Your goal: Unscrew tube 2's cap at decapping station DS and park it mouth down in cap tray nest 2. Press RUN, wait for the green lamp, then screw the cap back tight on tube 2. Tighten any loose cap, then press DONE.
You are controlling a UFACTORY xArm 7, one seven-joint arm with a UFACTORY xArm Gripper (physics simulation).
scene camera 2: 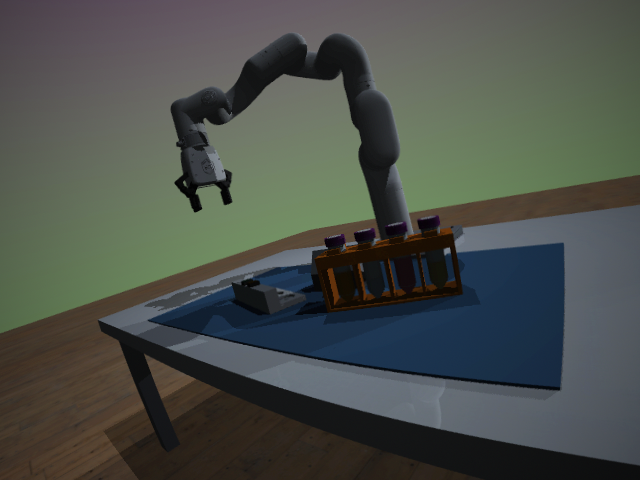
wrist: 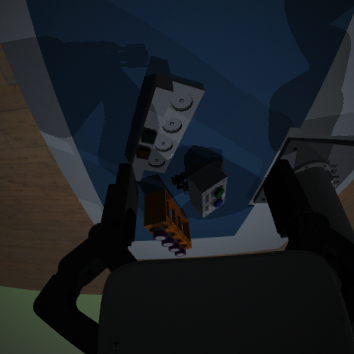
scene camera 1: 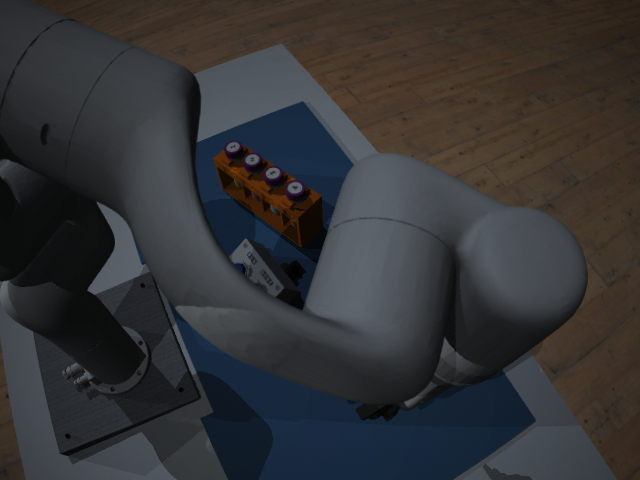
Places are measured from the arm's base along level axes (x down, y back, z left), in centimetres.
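Pixels of known places: gripper, fingertip midpoint: (scene camera 2: 213,207) (wrist: 203,175); arm's base, link origin: (wrist: 307,174) (scene camera 1: 116,360).
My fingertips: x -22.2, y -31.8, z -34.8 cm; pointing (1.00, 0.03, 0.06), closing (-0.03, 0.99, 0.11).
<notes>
Ahead of a thing's pixels: the offset from my fingertips to its middle. Level surfaces: height alone.
My gripper (scene camera 2: 211,202) (wrist: 203,175) is open and empty, high above the table. Part of it shows below the arm in scene camera 1. The orange rack {dx +18.5, dy -8.1, dz +45.9 cm} (scene camera 1: 311,222) (scene camera 2: 385,249) (wrist: 155,207) holds several upright tubes with purple caps; I cannot read their numbers surely. A grey box {dx +19.4, dy +3.0, dz +31.5 cm} (scene camera 1: 264,274) (wrist: 199,186) with black jaws (scene camera 1: 295,269) (wrist: 180,181) has a green button {dx +17.2, dy +5.2, dz +29.3 cm} (wrist: 219,192) and a blue button {dx +17.2, dy +5.2, dz +33.8 cm} (wrist: 218,203). The pale cap tray {dx +21.0, dy -5.1, dz +15.1 cm} (scene camera 2: 258,298) (wrist: 160,105) has round nests with no caps visible. Its green lamp {dx +18.3, dy -6.7, dz +12.1 cm} (wrist: 148,136) and amber lamp {dx +18.3, dy -8.5, dz +15.7 cm} (wrist: 144,152) look dark.
The arm hides the cap tray and part of the grey box in scene camera 1. The rack stands beside the box on the blue mat {dx +23.6 cm} (scene camera 1: 310,134) (scene camera 2: 496,330). The arm's base plate (scene camera 1: 165,382) (wrist: 265,185) lies on the opposite side of the box from the tray.
</notes>
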